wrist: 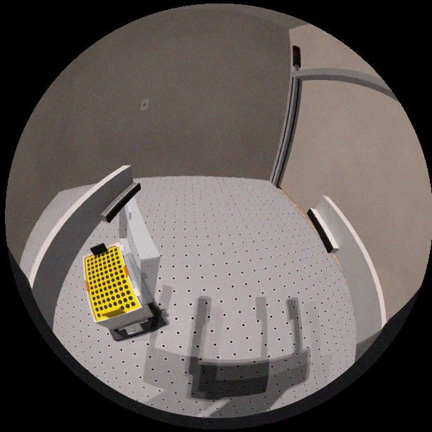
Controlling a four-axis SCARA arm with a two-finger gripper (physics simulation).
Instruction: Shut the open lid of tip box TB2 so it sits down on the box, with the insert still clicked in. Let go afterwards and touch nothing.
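A white tip box (pixel 123 319) is at the lower left of the wrist view; no label is readable. Its yellow perforated insert (pixel 111 284) lies in the top, with an orange clip (pixel 126 271) on the right long side and another orange clip (pixel 87 286) on the left. The pale translucent lid (pixel 144 245) is open and stands up along the box's right long side; the left finger hides part of its far end. My gripper (pixel 228 185) is wide open and empty. Its left finger appears just above the box and lid in the view, and its right finger is far to the right.
The box sits in a dark holder (pixel 159 319) on a perforated grey table (pixel 225 260). A black tab (pixel 99 249) is at the insert's far end. Gripper shadows fall on the table at the bottom. A grey post (pixel 287 132) with a signal light (pixel 296 56) stands beyond the table.
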